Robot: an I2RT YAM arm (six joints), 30 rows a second.
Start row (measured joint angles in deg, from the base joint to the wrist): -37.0, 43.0, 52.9, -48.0, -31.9, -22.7
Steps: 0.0, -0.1, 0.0, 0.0, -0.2, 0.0; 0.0, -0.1, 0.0, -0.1, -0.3, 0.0; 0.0, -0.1, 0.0, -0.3, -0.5, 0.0; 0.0, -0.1, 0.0, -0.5, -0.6, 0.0; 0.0, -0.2, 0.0, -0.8, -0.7, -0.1; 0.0, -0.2, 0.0, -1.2, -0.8, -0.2; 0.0, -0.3, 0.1, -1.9, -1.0, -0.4; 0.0, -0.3, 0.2, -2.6, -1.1, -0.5; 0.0, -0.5, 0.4, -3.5, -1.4, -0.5; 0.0, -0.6, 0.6, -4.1, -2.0, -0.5; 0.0, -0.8, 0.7, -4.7, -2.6, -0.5; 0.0, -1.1, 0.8, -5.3, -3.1, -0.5; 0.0, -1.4, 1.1, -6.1, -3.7, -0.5; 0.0, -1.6, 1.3, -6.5, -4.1, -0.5; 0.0, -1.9, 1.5, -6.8, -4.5, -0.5; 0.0, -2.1, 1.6, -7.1, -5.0, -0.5; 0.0, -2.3, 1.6, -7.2, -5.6, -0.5; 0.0, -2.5, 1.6, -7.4, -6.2, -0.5; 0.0, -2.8, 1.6, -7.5, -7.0, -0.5; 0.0, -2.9, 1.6, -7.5, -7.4, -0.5; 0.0, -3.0, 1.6, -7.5, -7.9, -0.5; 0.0, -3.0, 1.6, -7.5, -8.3, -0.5
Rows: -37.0, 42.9, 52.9, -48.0, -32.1, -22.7; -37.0, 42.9, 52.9, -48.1, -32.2, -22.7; -37.0, 42.9, 52.9, -48.3, -32.4, -22.7; -37.0, 42.9, 52.9, -48.5, -32.5, -22.7; -37.0, 42.8, 52.9, -48.8, -32.6, -22.8; -37.0, 42.8, 52.9, -49.2, -32.7, -22.9; -37.0, 42.7, 53.0, -49.9, -32.9, -23.1; -37.0, 42.7, 53.1, -50.6, -33.0, -23.2; -37.0, 42.5, 53.3, -51.5, -33.3, -23.2; -37.0, 42.4, 53.5, -52.1, -33.9, -23.2; -37.0, 42.2, 53.6, -52.7, -34.5, -23.2; -37.0, 41.9, 53.7, -53.3, -35.0, -23.2; -37.0, 41.6, 54.0, -54.1, -35.6, -23.2; -37.0, 41.4, 54.2, -54.5, -36.0, -23.2; -37.0, 41.1, 54.4, -54.8, -36.4, -23.2; -37.0, 40.9, 54.5, -55.1, -36.9, -23.2; -37.0, 40.7, 54.5, -55.2, -37.5, -23.2; -37.0, 40.5, 54.5, -55.4, -38.1, -23.2; -37.0, 40.2, 54.5, -55.5, -38.9, -23.2; -37.0, 40.1, 54.5, -55.5, -39.3, -23.2; -37.0, 40.0, 54.5, -55.5, -39.8, -23.2; -37.0, 40.0, 54.5, -55.5, -40.2, -23.2
